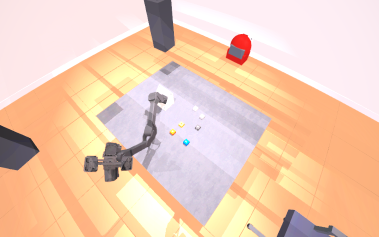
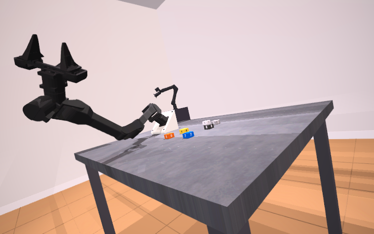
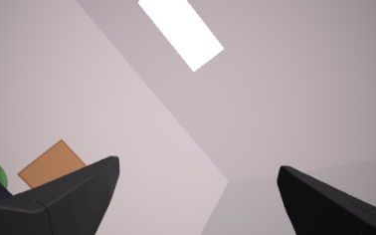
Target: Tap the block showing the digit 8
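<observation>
Now: gripper tip 9 cm short of the black block, 51 cm to the right of it and 38 cm above it. The rest, counted from my gripper tip: orange block 4 cm behind, 37 cm to the left, 38 cm below; yellow block 3 cm behind, 46 cm to the left, 38 cm below; blue block 8 cm ahead, 37 cm to the left, 38 cm below.
</observation>
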